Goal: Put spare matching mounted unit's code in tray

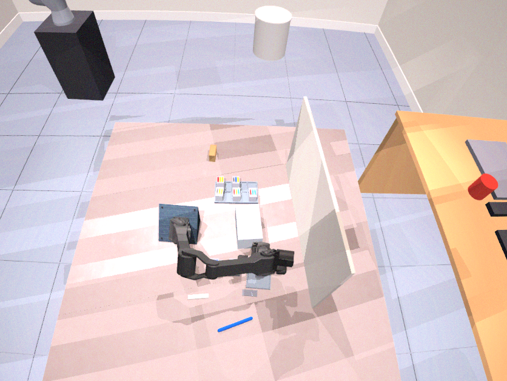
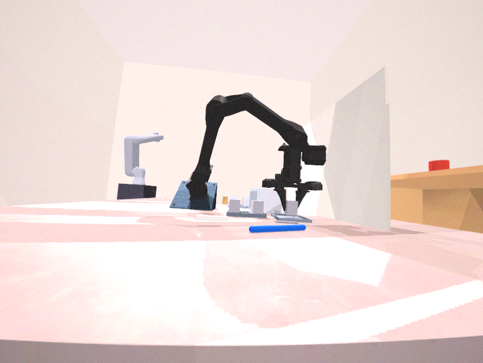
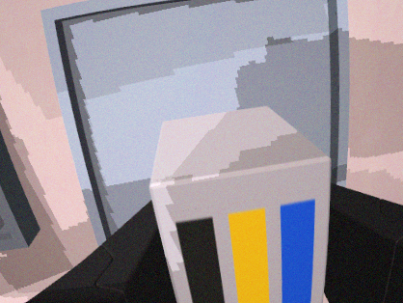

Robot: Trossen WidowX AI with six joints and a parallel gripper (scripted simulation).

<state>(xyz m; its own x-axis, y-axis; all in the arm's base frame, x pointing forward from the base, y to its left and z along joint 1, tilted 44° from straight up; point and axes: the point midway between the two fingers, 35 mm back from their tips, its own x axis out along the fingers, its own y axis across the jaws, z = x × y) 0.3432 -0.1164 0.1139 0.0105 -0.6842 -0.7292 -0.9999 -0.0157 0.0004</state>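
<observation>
The grey spare cube lies 20 mm above my gripper tip. Round my gripper tip: small grey piece 80 mm to the right, 30 mm behind, 20 mm below; then white mounted unit 190 mm to the left, 60 mm behind, 30 mm above; then grey tray 20 mm below.
</observation>
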